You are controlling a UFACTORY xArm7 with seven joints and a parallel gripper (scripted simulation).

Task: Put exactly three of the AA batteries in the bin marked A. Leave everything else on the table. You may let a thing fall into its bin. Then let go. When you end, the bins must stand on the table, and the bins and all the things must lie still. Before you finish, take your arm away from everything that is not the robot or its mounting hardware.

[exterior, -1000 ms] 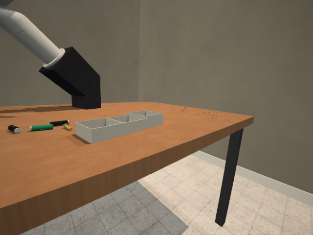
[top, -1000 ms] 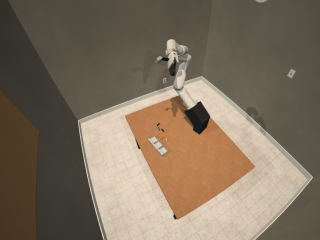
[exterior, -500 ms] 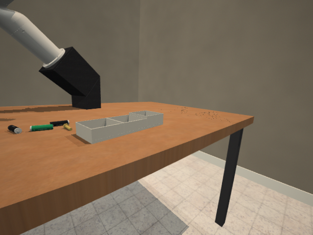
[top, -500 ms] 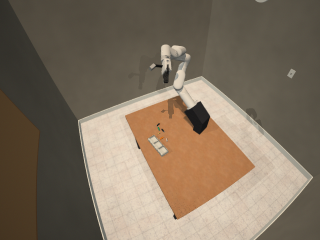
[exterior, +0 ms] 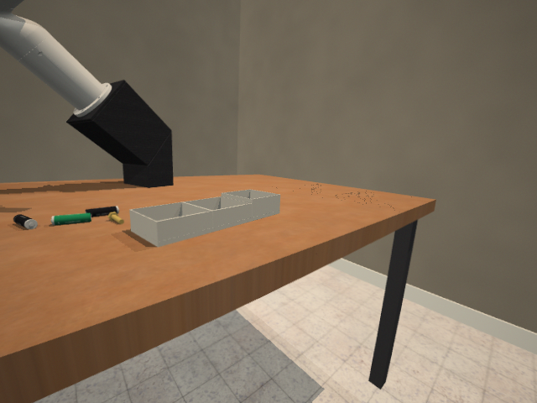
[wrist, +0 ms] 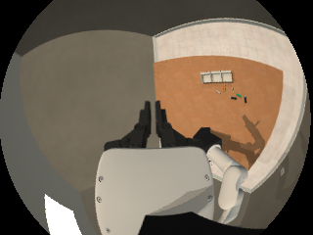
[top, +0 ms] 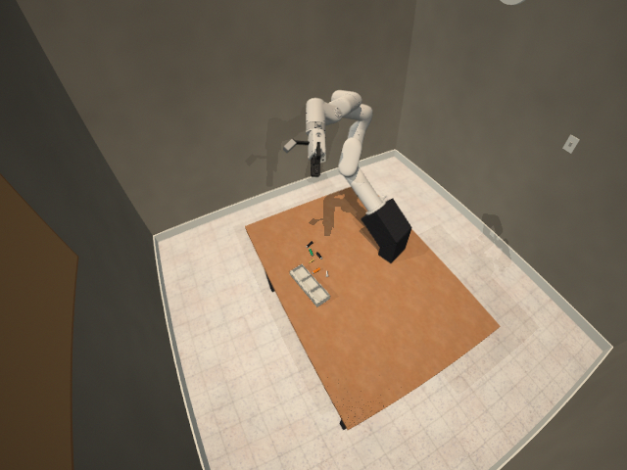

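The three-compartment bin lies 670 mm below my hand, 100 mm ahead of it and 20 mm to the left of it. Round my hand: yellow piece: 680 mm below, 90 mm to the right, 20 mm behind; orange battery: 680 mm below, 30 mm to the right, 10 mm ahead; pale piece: 680 mm below, 30 mm to the left, 20 mm behind.
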